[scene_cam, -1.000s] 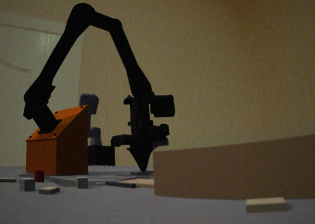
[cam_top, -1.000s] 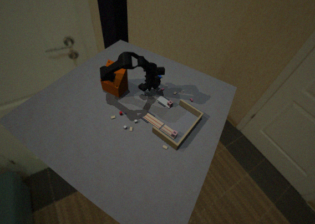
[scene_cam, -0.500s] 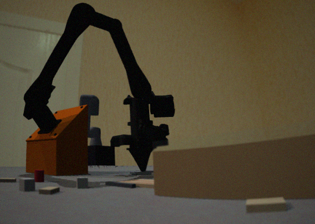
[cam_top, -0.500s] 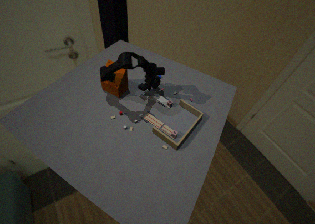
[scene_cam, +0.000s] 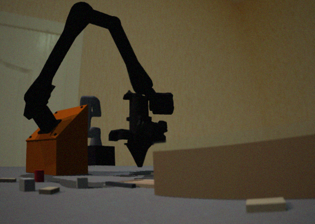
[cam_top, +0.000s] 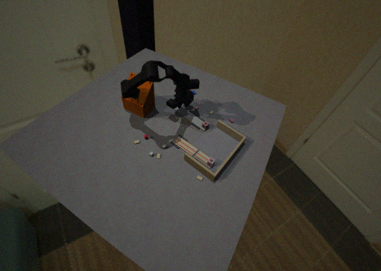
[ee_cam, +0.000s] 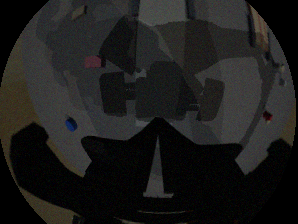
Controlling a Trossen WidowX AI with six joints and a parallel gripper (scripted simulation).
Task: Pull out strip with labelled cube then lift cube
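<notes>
My gripper tip is 10 cm short of the grey strip, 2 cm above it and 1 cm to the left of it. Round my gripper tip: blue piece: 20 cm to the left, 1 cm below, 1 cm behind; tan block: 35 cm ahead, 34 cm to the right, 1 cm below.
</notes>
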